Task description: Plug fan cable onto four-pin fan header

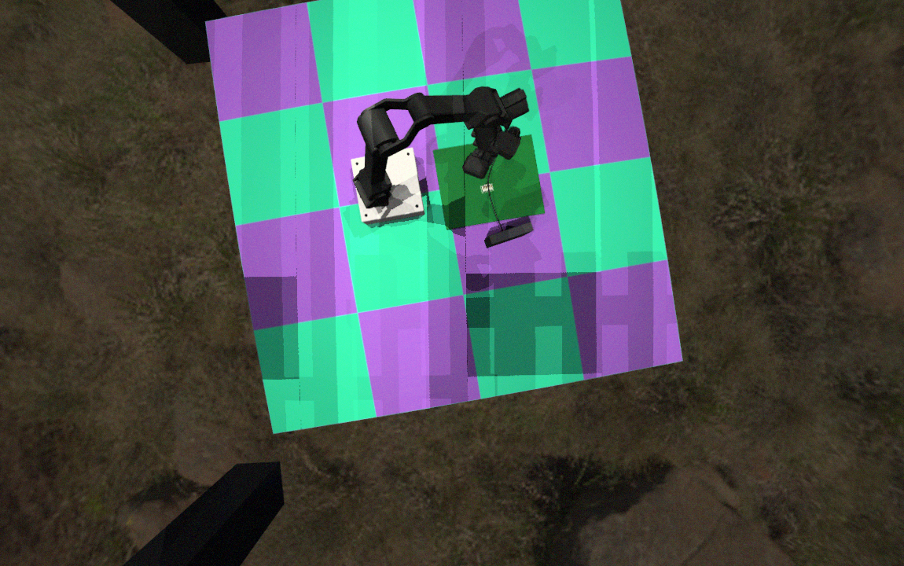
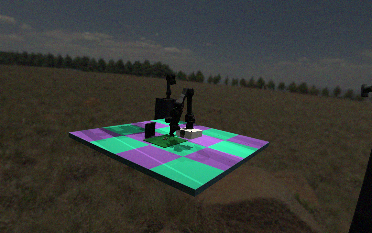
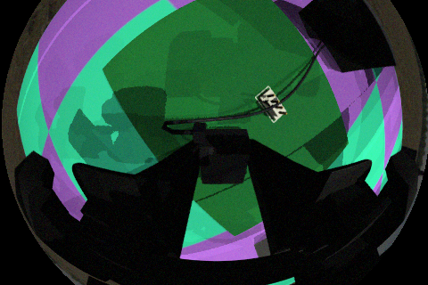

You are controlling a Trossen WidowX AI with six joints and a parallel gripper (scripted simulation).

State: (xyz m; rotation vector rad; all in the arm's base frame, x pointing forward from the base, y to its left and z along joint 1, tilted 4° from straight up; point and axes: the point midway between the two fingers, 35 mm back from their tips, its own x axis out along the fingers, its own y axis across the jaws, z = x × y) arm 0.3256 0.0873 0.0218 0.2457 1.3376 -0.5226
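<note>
The green board is 50 mm to the right of my gripper tip and 80 mm below it. The rest, counted from my gripper tip: dark plug: 10 mm behind, 10 mm to the left; four-pin header: 10 mm behind, 70 mm to the right, 70 mm below; black fan: 30 mm ahead, 210 mm to the right, 10 mm below.
</note>
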